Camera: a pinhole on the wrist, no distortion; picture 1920 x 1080 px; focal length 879.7 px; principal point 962.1 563.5 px. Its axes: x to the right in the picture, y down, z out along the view. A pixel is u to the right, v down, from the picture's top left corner.
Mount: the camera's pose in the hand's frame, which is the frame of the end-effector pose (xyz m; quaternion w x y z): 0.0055 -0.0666 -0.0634 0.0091 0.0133 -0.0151 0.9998
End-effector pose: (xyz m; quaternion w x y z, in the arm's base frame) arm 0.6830 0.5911 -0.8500 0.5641 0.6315 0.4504 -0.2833
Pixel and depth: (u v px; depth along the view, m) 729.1 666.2 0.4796
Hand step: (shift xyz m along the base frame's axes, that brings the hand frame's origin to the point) 0.0004 -0.3674 -0.2719
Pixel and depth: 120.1 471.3 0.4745
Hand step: 0.2302 -0.2708 -0.5087
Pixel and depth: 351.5 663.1 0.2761
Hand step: 0.0220 -0.1535 -0.2685
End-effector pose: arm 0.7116 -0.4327 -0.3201 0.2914 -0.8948 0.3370 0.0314
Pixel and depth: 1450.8 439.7 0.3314
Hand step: -0.0751 0.2636 -0.1709
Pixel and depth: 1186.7 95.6 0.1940
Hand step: -0.0292 0.0758 -0.1181
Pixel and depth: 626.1 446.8 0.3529
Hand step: 0.1766 0.0877 -0.2592
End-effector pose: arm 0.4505 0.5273 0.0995 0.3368 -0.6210 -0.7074 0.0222
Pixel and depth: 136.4 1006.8 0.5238
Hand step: -0.5288 0.5409 0.0479
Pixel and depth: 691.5 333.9 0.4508
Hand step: -0.1652 0.2989 -0.2433
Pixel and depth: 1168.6 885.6 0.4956
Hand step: -0.4417 0.0164 -0.2597
